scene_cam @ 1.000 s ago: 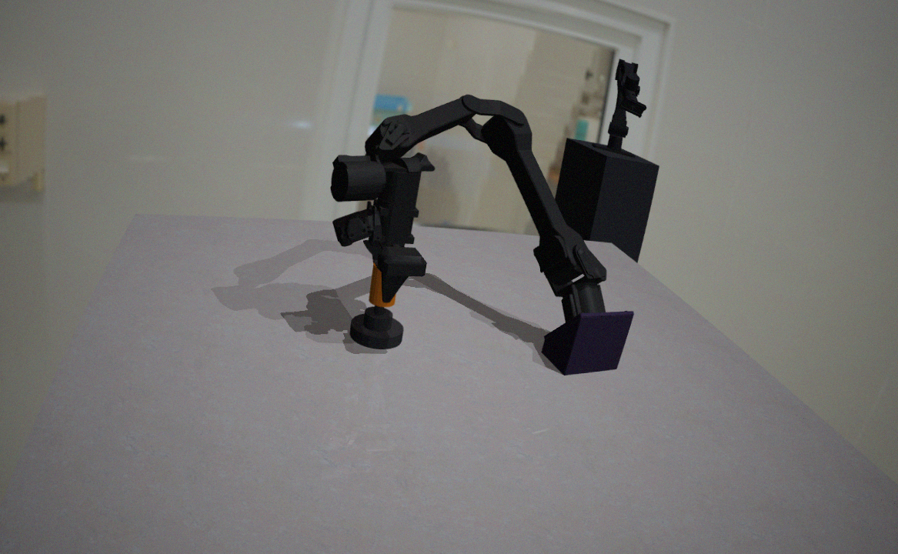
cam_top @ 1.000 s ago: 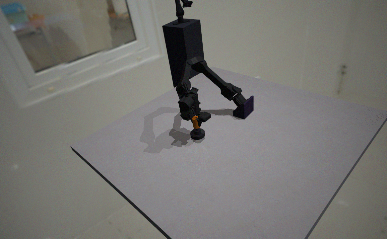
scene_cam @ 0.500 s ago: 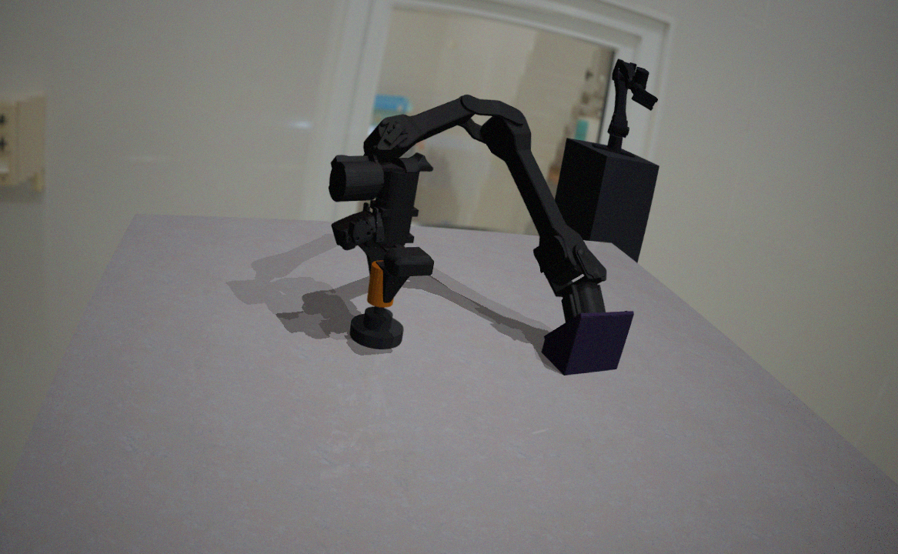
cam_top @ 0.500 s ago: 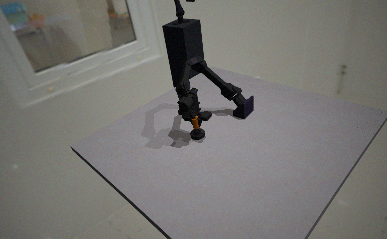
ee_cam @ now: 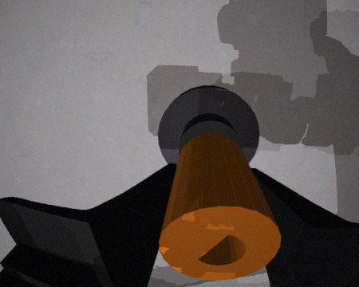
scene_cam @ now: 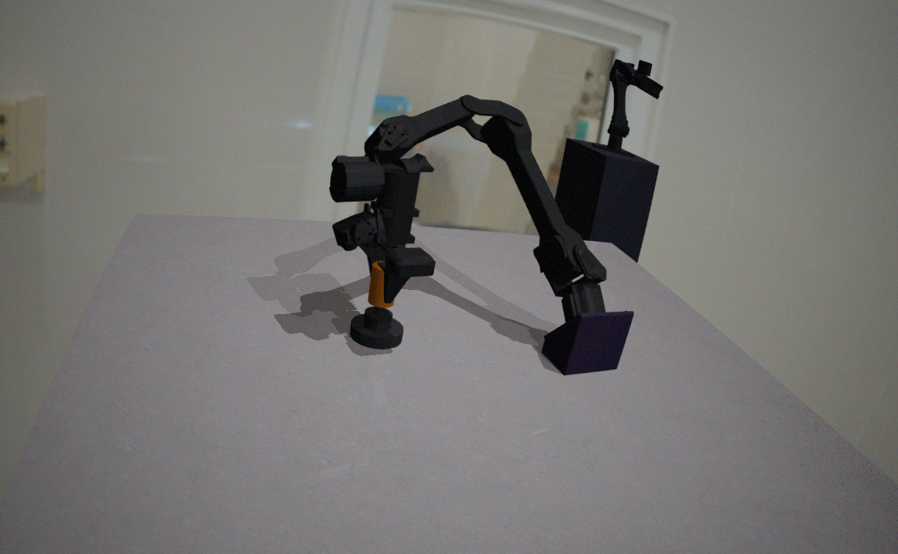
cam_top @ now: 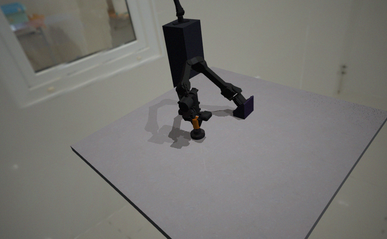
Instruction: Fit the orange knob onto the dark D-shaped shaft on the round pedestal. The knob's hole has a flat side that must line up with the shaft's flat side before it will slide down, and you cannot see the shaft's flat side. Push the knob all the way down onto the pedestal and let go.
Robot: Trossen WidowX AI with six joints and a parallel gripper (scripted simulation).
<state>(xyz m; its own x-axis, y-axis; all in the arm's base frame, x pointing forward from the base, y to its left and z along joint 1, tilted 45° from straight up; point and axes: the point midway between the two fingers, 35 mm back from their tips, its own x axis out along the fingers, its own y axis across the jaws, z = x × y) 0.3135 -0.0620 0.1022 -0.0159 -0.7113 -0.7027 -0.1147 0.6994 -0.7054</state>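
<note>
My gripper tip is 2 cm below the orange knob. Also, from my gripper tip: round pedestal: 4 cm below.
</note>
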